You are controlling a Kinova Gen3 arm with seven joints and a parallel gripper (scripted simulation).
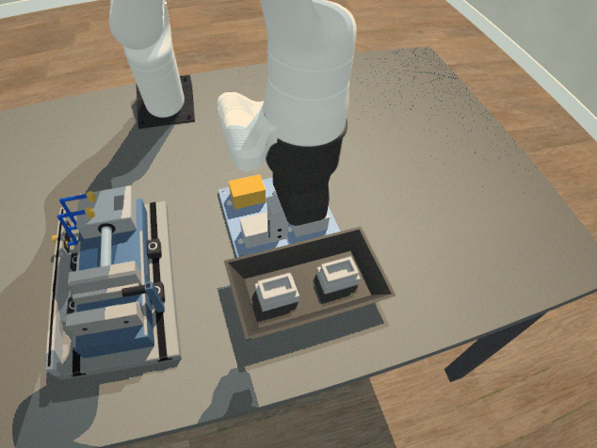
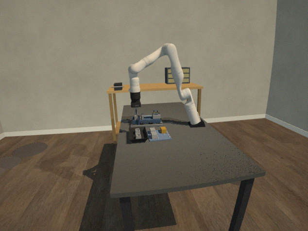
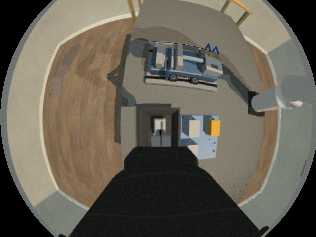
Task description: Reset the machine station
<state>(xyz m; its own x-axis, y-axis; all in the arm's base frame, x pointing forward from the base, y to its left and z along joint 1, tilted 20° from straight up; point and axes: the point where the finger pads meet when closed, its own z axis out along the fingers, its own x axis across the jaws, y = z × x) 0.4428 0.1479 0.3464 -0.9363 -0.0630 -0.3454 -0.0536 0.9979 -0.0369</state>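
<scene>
My gripper is now 120 mm past the plain gray blank and 170 mm above it. The rest, counted from my hand: yellow brass blank (210 mm behind, 10 mm to the right, 170 mm below); then vise (90 mm behind, 250 mm to the right, 160 mm below).
</scene>
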